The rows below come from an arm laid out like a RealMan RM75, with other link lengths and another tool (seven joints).
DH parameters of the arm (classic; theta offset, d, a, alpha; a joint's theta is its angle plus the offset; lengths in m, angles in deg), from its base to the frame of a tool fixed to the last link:
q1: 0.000 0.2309 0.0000 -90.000
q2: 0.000 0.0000 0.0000 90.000
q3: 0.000 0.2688 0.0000 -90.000
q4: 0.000 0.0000 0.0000 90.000
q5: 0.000 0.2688 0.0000 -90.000
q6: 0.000 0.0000 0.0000 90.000
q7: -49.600 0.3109 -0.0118 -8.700
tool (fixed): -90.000 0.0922 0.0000 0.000
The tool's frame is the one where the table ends.
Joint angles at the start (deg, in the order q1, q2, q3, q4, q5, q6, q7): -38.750, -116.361, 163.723, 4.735, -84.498, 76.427, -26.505
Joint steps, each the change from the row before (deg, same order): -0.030, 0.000, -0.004, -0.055, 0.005, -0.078, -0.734; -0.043, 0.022, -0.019, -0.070, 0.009, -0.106, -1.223; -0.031, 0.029, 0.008, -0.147, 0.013, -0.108, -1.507; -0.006, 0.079, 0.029, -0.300, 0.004, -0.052, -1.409; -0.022, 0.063, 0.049, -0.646, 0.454, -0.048, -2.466; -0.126, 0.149, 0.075, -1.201, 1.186, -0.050, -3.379; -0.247, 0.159, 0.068, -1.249, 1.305, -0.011, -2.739
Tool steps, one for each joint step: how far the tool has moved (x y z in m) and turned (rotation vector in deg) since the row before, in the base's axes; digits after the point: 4 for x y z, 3 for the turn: -0.0002, 0.0003, 0.0002, -0.296, -0.617, 0.015; -0.0003, 0.0005, 0.0006, -0.469, -1.040, 0.012; -0.0007, 0.0005, 0.0009, -0.555, -1.216, 0.020; -0.0015, 0.0006, 0.0022, -0.387, -0.964, 0.036; -0.0010, 0.0002, 0.0012, -0.937, -1.405, -0.169; 0.0001, 0.0004, 0.0005, -1.478, -1.291, -0.493; 0.0015, 0.0006, 0.0000, -1.287, -0.586, -0.601
